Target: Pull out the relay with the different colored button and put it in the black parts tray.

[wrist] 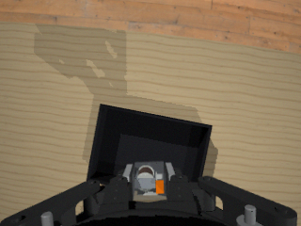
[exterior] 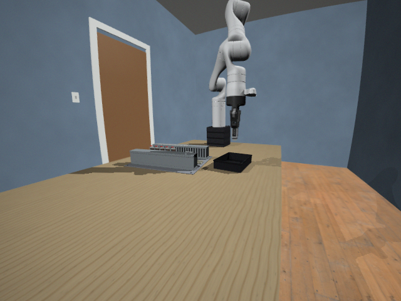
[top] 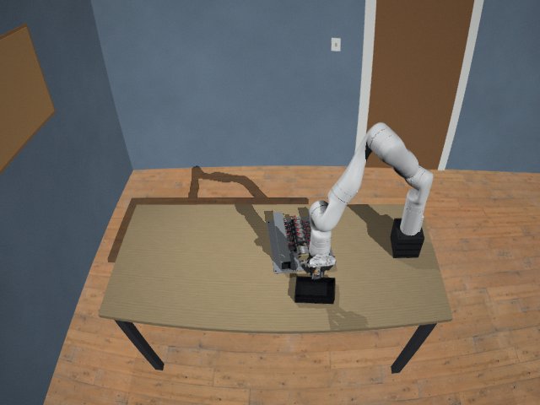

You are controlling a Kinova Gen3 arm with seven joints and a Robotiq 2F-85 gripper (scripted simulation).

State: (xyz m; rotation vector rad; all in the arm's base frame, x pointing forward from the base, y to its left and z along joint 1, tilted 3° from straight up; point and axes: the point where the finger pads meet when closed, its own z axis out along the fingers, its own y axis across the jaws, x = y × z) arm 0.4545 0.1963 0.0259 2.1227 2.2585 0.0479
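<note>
Right now the black parts tray is 12 cm below my hand. Round my hand: grey panel 4 cm ahead, 28 cm to the right, 14 cm below; clear relay 1 cm below.
</note>
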